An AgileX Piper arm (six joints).
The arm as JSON. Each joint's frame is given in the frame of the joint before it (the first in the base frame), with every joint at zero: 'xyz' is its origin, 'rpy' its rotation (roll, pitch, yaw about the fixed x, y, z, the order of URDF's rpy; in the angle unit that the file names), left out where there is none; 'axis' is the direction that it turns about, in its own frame. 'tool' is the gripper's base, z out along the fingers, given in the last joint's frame.
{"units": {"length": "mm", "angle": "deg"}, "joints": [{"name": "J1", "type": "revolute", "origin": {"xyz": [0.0, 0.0, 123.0]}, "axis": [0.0, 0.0, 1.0]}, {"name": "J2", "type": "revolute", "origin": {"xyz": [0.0, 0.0, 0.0]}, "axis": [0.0, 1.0, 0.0]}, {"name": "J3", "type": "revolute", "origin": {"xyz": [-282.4, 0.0, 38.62]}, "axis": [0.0, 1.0, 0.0]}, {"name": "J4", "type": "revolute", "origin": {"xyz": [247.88, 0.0, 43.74]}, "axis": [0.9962, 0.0, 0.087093]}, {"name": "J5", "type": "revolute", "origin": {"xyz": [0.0, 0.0, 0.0]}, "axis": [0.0, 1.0, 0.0]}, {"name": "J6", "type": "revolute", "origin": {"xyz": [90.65, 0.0, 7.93]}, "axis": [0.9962, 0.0, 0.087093]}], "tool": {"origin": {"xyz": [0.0, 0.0, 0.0], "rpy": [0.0, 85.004, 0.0]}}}
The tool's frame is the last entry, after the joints.
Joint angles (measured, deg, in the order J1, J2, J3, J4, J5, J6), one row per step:
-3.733, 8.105, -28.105, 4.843, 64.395, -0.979
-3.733, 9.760, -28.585, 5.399, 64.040, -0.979
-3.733, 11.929, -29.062, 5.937, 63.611, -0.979
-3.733, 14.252, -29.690, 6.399, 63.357, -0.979
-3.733, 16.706, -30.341, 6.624, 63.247, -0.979
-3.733, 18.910, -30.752, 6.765, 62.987, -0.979
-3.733, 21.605, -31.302, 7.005, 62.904, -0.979
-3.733, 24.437, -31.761, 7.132, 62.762, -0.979
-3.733, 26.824, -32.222, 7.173, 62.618, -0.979
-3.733, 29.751, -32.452, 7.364, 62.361, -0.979
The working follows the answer.
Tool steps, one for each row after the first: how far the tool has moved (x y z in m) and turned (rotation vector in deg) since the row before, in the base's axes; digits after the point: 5 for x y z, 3 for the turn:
0.00409, 0.00050, 0.00245, 0.572, 0.786, 0.201
0.00564, 0.00037, 0.00222, 0.593, 1.229, 0.171
0.00590, 0.00025, 0.00250, 0.533, 1.411, 0.142
0.00626, -0.00010, 0.00211, 0.326, 1.676, 0.063
0.00606, -0.00022, 0.00094, 0.243, 1.522, 0.014
0.00726, -0.00014, 0.00084, 0.367, 2.043, 0.056
0.00785, -0.00035, -0.00007, 0.273, 2.219, 0.013
0.00672, -0.00039, 0.00003, 0.160, 1.776, -0.010
0.00836, -0.00030, -0.00200, 0.352, 2.424, -0.002

Tool pose at each row, in the base's axes (x y z in m, rotation vector in deg; rounded; the steps above come from the unrounded poses):
0.01445, 0.00600, 0.26944, 3.137, 129.187, 3.528
0.01854, 0.00650, 0.27190, 3.250, 129.968, 4.271
0.02418, 0.00687, 0.27411, 3.431, 131.187, 5.022
0.03008, 0.00712, 0.27661, 3.625, 132.585, 5.693
0.03634, 0.00702, 0.27872, 3.824, 134.250, 6.087
0.04240, 0.00680, 0.27966, 4.031, 135.761, 6.365
0.04966, 0.00666, 0.28050, 4.288, 137.789, 6.808
0.05751, 0.00631, 0.28043, 4.570, 139.992, 7.119
0.06423, 0.00592, 0.28046, 4.796, 141.757, 7.290
0.07260, 0.00562, 0.27847, 5.152, 144.160, 7.698

